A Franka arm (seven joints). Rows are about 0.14 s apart.
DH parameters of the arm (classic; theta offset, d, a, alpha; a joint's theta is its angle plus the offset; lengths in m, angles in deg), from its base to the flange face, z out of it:
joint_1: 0 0.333 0 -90
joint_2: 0 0 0 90
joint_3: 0 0.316 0.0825 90
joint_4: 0 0 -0.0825 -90
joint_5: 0 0.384 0 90
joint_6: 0 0 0.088 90
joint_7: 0 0.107 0 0
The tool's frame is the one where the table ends.
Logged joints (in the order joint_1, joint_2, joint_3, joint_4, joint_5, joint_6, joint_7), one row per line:
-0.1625, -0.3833, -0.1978, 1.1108, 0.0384, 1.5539, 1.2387
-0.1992, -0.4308, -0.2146, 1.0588, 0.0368, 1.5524, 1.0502
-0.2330, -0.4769, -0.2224, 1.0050, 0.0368, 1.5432, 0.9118
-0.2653, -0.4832, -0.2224, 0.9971, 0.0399, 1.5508, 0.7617
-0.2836, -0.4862, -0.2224, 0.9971, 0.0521, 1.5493, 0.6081
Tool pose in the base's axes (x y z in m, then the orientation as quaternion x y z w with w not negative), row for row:
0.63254, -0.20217, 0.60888, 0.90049, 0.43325, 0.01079, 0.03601
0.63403, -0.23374, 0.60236, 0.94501, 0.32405, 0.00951, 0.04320
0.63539, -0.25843, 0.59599, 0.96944, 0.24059, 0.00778, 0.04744
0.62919, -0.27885, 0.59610, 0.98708, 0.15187, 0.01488, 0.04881
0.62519, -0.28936, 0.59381, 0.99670, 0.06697, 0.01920, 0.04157
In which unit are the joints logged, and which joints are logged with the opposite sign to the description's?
The joints are logged in radians. Opposite sign: joint_2, joint_4, joint_7.
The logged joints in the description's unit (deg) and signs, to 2 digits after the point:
-9.31, 21.96, -11.33, -63.64, 2.20, 89.03, -70.97
-11.41, 24.68, -12.30, -60.66, 2.11, 88.95, -60.17
-13.35, 27.32, -12.74, -57.58, 2.11, 88.42, -52.24
-15.20, 27.69, -12.74, -57.13, 2.29, 88.85, -43.64
-16.25, 27.86, -12.74, -57.13, 2.99, 88.77, -34.84

